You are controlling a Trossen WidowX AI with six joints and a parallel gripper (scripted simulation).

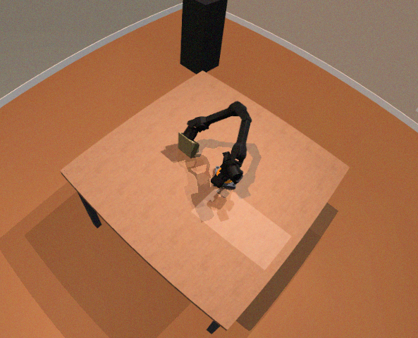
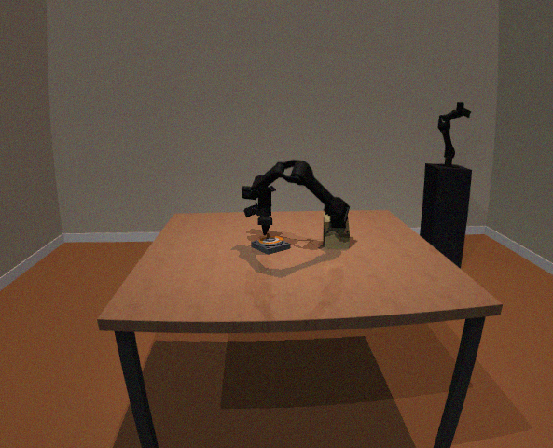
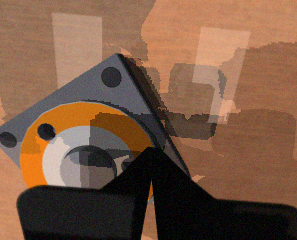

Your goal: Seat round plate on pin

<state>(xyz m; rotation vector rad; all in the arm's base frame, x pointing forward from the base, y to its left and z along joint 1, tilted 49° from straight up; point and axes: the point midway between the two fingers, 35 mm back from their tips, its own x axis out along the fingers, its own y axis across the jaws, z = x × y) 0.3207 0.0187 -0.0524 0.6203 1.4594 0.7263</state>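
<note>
The round plate is 20 mm behind my gripper tip, 20 mm to the left of it and 10 mm below it. The rest, counted from my gripper tip: base (30 mm behind, 40 mm to the left, 20 mm below).
</note>
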